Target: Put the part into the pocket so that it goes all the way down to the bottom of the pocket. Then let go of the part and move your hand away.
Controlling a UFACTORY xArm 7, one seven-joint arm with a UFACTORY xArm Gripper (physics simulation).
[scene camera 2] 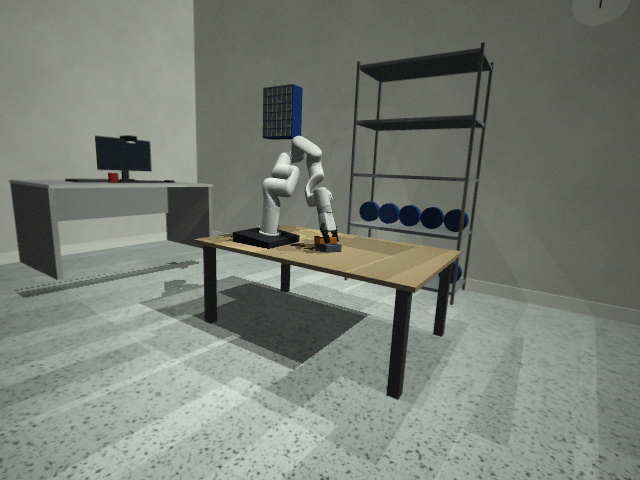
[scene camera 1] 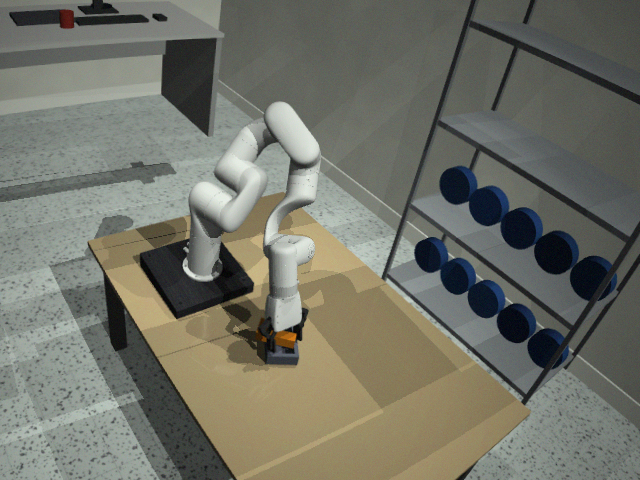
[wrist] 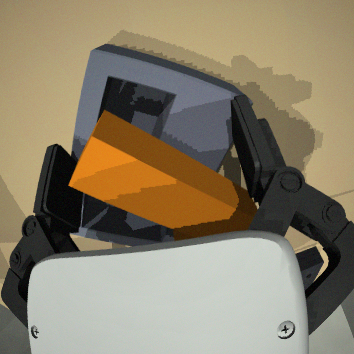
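Where they show: gripper, fingertip midpoint: (scene camera 2: 332,242) (scene camera 1: 285,345) (wrist: 144,135); arm's base, origin of the base link: (scene camera 2: 269,233) (scene camera 1: 202,267).
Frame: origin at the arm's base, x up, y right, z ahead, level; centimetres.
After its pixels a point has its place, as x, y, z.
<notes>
The orange part (scene camera 1: 285,338) @(1.9, 1.7, 38.6) (scene camera 2: 326,239) (wrist: 135,175) @(1.9, 1.2, 38.5) lies slantwise across the top of the grey-blue block (scene camera 1: 282,360) @(-2.8, 4.7, 41.3) (scene camera 2: 330,249) @(-3.2, 6.2, 40.1) (wrist: 200,120) @(-1.1, 4.9, 38.4). It is not down in the pocket (wrist: 136,97) @(-4.2, 1.7, 40.1), a dark rectangular opening that shows beyond the part in the wrist view. My gripper (scene camera 1: 286,342) @(-0.4, 1.9, 39.1) (scene camera 2: 331,240) @(-0.4, 1.9, 39.1) (wrist: 144,135) @(-0.4, 1.9, 39.1) is low over the block with its fingers wide open. The part lies lengthwise between them, its left end at the left pad and its right end close to the right finger. Contact at the right end is hidden.
The block stands on the wooden table (scene camera 1: 336,434) @(-4.7, 10.1, 66.4) (scene camera 2: 382,263) @(-4.7, 14.0, 69.1), in front of the arm's black base plate (scene camera 1: 175,289) @(-0.7, 12.5, 2.8) (scene camera 2: 258,237) @(-0.5, 12.5, 0.5). A shelf rack (scene camera 1: 428,155) (scene camera 2: 354,129) with blue discs stands beyond the table. A desk (scene camera 1: 191,32) (scene camera 2: 134,198) stands farther back.
</notes>
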